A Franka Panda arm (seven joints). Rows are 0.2 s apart.
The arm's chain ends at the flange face. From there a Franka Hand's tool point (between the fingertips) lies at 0.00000 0.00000 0.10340 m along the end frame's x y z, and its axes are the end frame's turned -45 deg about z.
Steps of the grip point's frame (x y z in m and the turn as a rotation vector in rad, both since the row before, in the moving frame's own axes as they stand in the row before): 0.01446, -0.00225, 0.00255, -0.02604, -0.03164, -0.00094; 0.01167, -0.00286, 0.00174, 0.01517, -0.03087, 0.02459
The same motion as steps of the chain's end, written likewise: 0.00904, -0.01603, 0.00264, -0.04079, -0.00396, -0.00094; 0.00961, -0.01138, 0.00180, -0.01110, -0.03256, 0.02459
